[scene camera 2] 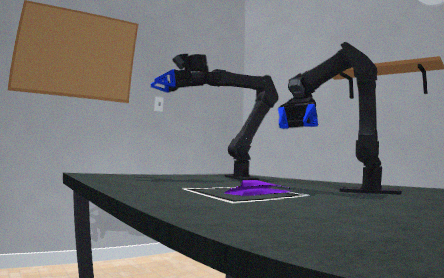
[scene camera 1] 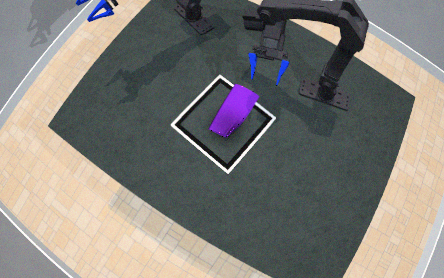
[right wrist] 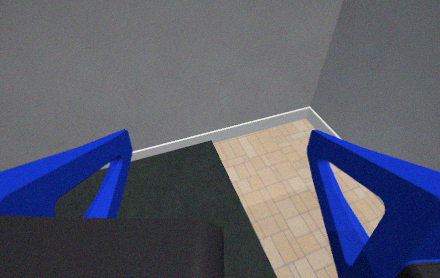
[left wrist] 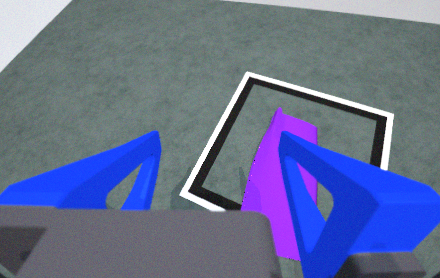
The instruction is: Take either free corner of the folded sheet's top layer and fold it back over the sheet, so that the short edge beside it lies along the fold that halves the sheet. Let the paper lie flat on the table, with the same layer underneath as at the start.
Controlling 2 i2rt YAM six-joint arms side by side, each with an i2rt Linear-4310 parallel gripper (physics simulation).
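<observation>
The folded purple sheet (scene camera 1: 234, 111) (scene camera 2: 257, 189) (left wrist: 270, 185) lies as a long narrow strip, partly inside the square outline, with its upper right end crossing the outline in scene camera 1. In scene camera 2 its layers stand somewhat apart at the edges. Which corners are the top layer's free ones I cannot tell. My left gripper (scene camera 1: 265, 80) (scene camera 2: 298, 125) (left wrist: 219, 140) is open and empty, high above the table near the sheet's upper right end in scene camera 1; its right-hand finger covers part of the sheet in the left wrist view. My right gripper (scene camera 2: 156, 85) (right wrist: 219, 140) is open and empty, raised far from the sheet.
A white-and-black square outline (scene camera 1: 199, 148) (scene camera 2: 209, 197) (left wrist: 215, 141) lies on the dark table (scene camera 1: 150, 165) (scene camera 2: 150, 200) (left wrist: 125, 65) (right wrist: 170, 195). The arms' bases stand at the table's far side. A cork board (scene camera 2: 73, 52) and a shelf (scene camera 2: 400, 67) are on the walls.
</observation>
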